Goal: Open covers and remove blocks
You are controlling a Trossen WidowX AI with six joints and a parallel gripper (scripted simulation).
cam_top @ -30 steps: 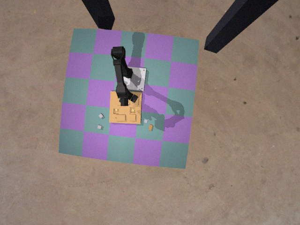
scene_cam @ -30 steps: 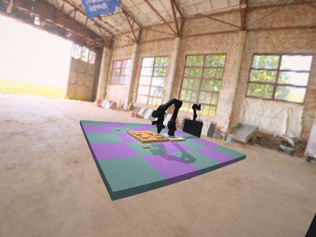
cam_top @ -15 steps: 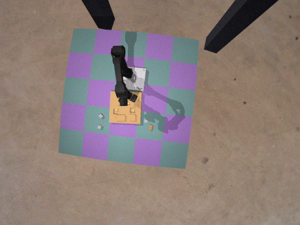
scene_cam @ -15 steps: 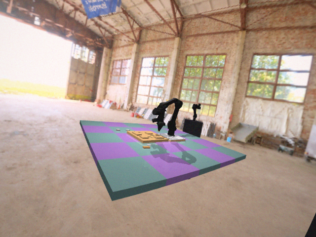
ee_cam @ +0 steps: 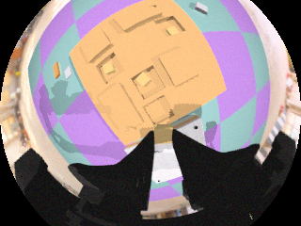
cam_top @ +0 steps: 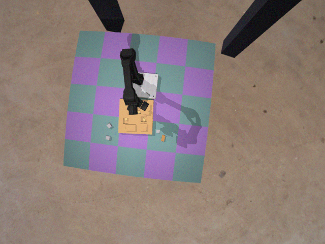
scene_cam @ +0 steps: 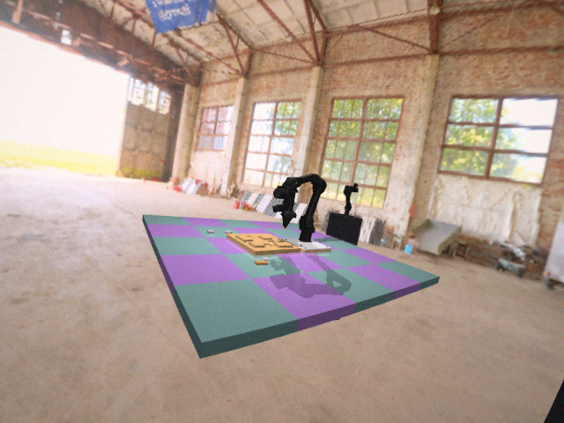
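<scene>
Right now my gripper tip is 11 cm short of the orange puzzle board, 1 cm to the right of it and 9 cm above it. Also, from my gripper tip: orange block (24 cm ahead, 27 cm to the left, 10 cm below).
</scene>
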